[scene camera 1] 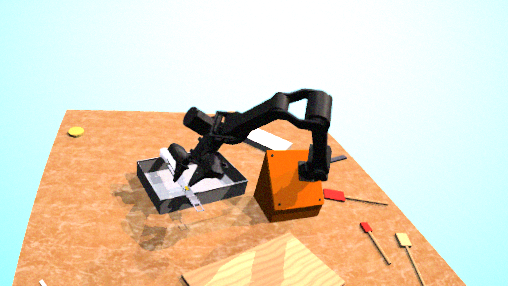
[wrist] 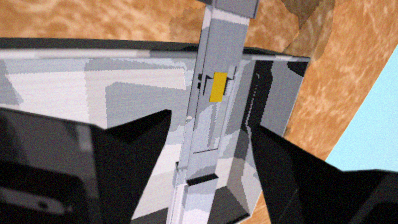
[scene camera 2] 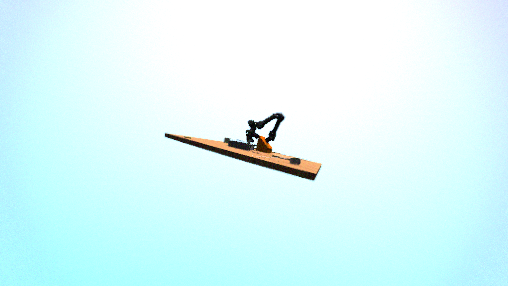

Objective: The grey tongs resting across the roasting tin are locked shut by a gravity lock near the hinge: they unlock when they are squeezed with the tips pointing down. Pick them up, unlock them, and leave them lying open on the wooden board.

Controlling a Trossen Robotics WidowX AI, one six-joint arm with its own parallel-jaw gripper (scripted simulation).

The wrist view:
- my gripper: 212,124
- grey roasting tin: 111,82
